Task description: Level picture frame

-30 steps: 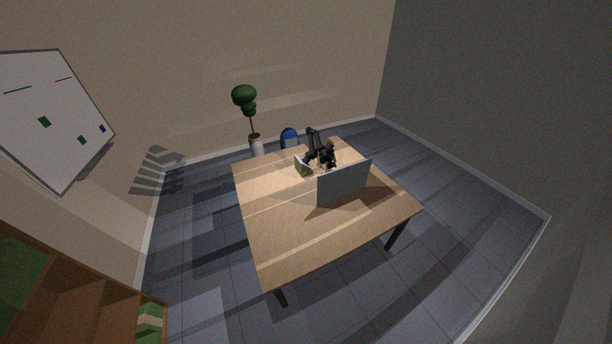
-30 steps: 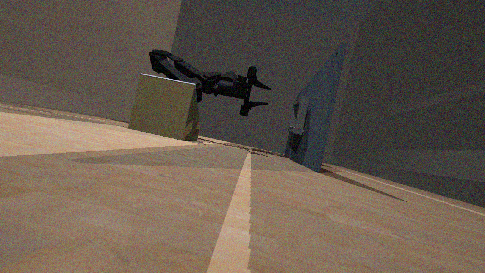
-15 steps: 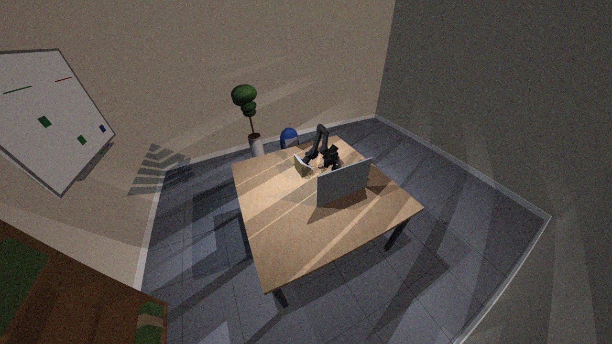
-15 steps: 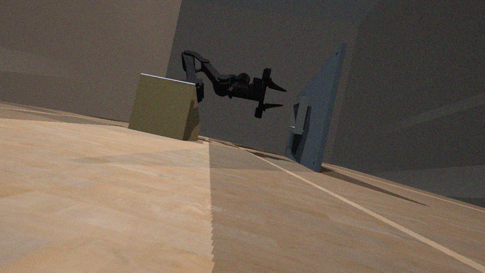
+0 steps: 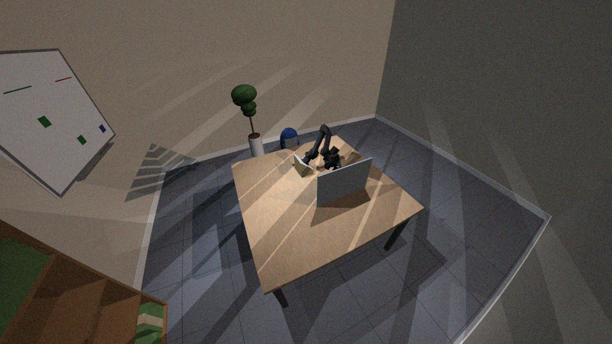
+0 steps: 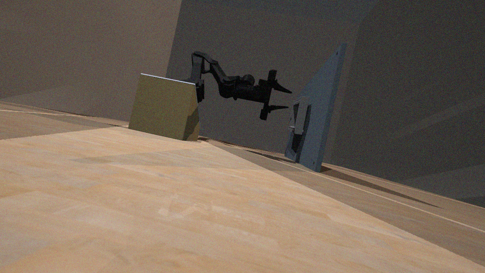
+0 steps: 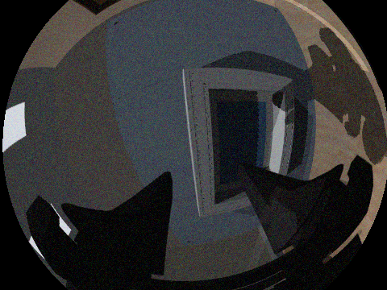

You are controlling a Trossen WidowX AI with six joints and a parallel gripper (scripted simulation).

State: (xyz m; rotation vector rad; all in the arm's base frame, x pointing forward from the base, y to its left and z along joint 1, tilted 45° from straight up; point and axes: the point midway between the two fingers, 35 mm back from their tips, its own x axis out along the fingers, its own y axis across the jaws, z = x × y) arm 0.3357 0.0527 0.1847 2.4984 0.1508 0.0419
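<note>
Now: the picture frame 5 cm below my gripper tip, 5 cm ahead of it and 1 cm to the left of it. From my gripper tip the other things lie so: wall panel (7 cm below, 6 cm ahead).
</note>
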